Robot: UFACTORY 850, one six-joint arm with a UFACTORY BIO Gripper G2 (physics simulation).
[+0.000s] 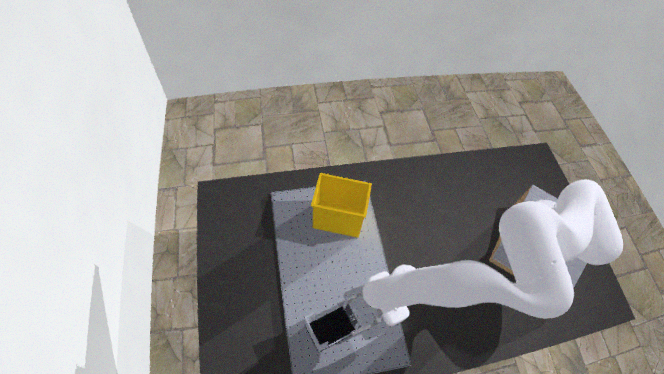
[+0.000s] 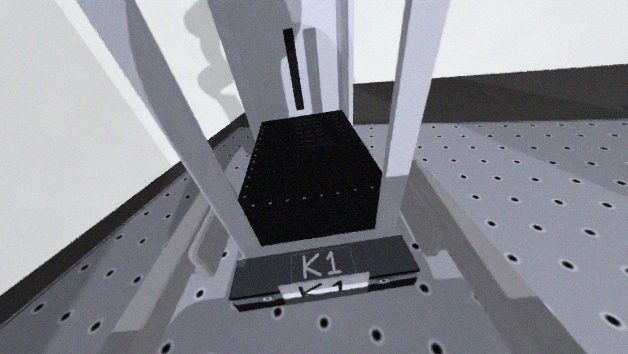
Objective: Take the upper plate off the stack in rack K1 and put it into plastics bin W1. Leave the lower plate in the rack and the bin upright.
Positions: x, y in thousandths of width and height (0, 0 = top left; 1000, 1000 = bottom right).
Scene:
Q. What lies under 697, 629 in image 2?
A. My gripper.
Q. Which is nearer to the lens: the black plate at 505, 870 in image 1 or the yellow plastics bin W1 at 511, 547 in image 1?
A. The black plate.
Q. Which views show my gripper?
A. Image 1 and image 2: all of them.

